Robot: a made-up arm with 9 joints. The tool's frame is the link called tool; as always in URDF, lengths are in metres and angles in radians.
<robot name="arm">
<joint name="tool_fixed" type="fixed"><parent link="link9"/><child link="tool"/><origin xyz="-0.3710 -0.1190 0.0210" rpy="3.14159 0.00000 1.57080"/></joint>
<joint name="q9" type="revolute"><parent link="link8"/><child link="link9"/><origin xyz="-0.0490 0.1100 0.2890" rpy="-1.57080 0.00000 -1.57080"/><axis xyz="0 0 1"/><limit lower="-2.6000" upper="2.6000"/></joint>
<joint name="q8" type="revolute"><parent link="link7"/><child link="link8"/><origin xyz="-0.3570 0.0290 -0.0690" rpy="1.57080 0.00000 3.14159"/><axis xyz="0 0 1"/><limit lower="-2.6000" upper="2.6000"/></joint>
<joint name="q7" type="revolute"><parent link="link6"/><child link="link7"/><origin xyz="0.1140 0.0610 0.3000" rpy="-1.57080 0.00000 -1.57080"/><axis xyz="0 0 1"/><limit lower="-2.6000" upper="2.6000"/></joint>
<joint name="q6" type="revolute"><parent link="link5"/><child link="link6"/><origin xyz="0.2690 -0.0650 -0.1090" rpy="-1.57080 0.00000 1.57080"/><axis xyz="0 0 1"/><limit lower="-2.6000" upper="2.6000"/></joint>
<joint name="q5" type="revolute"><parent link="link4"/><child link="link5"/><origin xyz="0.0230 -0.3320 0.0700" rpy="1.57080 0.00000 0.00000"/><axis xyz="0 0 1"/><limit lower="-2.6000" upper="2.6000"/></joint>
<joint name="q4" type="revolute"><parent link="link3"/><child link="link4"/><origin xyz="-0.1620 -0.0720 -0.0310" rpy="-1.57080 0.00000 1.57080"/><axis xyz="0 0 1"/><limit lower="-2.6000" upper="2.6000"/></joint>
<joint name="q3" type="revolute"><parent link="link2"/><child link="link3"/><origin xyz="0.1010 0.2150 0.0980" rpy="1.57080 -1.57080 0.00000"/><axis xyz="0 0 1"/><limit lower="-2.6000" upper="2.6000"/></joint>
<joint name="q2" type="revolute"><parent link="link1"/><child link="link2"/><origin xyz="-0.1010 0.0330 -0.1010" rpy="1.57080 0.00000 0.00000"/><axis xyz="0 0 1"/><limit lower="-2.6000" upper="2.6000"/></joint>
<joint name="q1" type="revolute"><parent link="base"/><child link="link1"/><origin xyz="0.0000 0.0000 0.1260" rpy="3.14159 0.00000 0.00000"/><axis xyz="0 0 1"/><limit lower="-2.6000" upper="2.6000"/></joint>
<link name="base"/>
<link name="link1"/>
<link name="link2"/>
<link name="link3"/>
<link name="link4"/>
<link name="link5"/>
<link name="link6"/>
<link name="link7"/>
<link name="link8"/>
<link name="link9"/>
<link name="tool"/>
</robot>
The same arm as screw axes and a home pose.
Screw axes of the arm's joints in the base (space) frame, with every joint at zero. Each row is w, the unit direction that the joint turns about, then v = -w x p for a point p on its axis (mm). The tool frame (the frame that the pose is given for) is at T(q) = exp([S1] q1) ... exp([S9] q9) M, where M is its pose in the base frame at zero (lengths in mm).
S1: w 0 0 -1 v 0.0 0.0 0.0
S2: w 0 1 0 v -227.0 0.0 -101.0
S3: w 0 0 1 v 65.0 0.0 0.0
S4: w 0 -1 0 v -19.0 0.0 -72.0
S5: w 0 0 1 v -167.0 -49.0 0.0
S6: w 1 0 0 v 0.0 204.0 102.0
S7: w 0 -1 0 v 143.0 0.0 -80.0
S8: w -1 0 0 v 0.0 214.0 -147.0
S9: w 0 0 -1 v 257.0 -238.0 0.0
M: xyz -357.0 -628.0 -186.0 (mm) rpy 0.0000 0.0000 0.0000 (rad, as in URDF)
Joint limits (rad, base to tool): -2.6000..2.6000 -2.6000..2.6000 -2.6000..2.6000 -2.6000..2.6000 -2.6000..2.6000 -2.6000..2.6000 -2.6000..2.6000 -2.6000..2.6000 -2.6000..2.6000

